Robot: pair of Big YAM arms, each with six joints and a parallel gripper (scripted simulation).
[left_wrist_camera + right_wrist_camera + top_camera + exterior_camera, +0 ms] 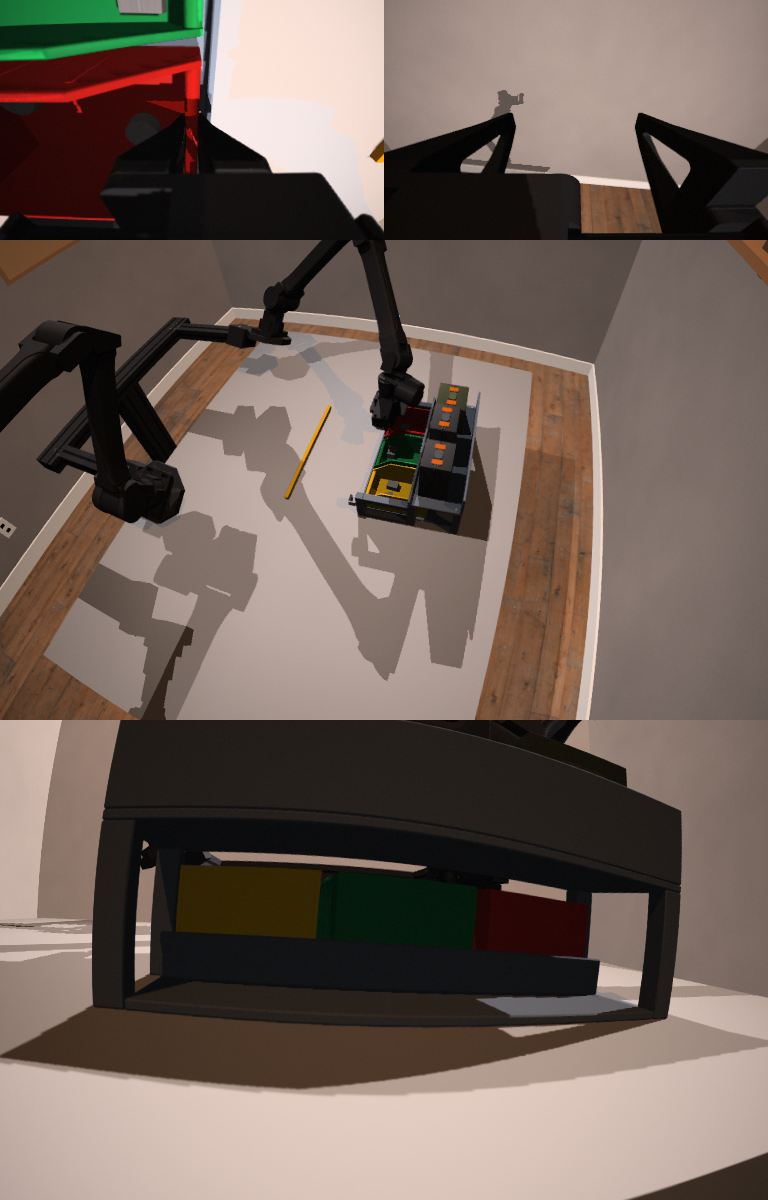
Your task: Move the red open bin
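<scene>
The red open bin lies 8 cm ahead of my left hand and 1 cm above it. Also, from my left hand: grey shelf 11 cm ahead, 11 cm to the right, 3 cm above; green bin 8 cm ahead, 11 cm to the right, 1 cm above.
</scene>
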